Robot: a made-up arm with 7 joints.
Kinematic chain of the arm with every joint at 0, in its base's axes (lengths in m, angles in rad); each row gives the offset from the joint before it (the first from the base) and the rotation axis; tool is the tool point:
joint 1: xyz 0 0.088 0 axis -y
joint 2: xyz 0 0.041 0 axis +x
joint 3: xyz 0 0 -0.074 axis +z
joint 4: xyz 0 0 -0.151 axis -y
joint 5: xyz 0 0 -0.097 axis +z
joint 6: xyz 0 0 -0.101 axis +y
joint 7: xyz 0 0 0 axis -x
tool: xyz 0 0 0
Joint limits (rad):
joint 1: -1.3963..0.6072
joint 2: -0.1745..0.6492
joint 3: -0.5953..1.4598
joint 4: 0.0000..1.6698
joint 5: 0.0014..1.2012
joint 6: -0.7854..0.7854
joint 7: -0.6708..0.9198
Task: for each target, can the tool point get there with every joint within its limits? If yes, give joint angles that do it. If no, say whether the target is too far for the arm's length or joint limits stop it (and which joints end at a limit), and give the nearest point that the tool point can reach.
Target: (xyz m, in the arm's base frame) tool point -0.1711 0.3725 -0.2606
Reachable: yes | joints -0.7942 0.3785 1.0451 0.7256 0.5940 -0.1716 -0.1674
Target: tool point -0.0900 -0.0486 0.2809
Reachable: no: joint limits stop it (at a limit: joint 1, joint 2, joint 3, joint 4) | nearest point 0.2385 -0.0155 -0.0573 | short by 0.473 m
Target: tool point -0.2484 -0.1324 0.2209
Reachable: no: joint limits stop it (at a limit: joint 1, joint 2, joint 4) | nearest point -0.4103 0.0556 -0.0723 | short by 0.384 m
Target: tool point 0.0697 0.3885 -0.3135
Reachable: yes | joints 0.0699 0.5149 0.9701 0.4395 0.7519 -0.6150 0.7962
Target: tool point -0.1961 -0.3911 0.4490
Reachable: no: too far | nearest point -0.4103 0.0556 -0.0723 | short by 0.719 m
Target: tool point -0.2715 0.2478 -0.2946
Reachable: yes | joints -0.8953 0.3151 -0.1619 0.3125 0.5148 0.4835 0.3486
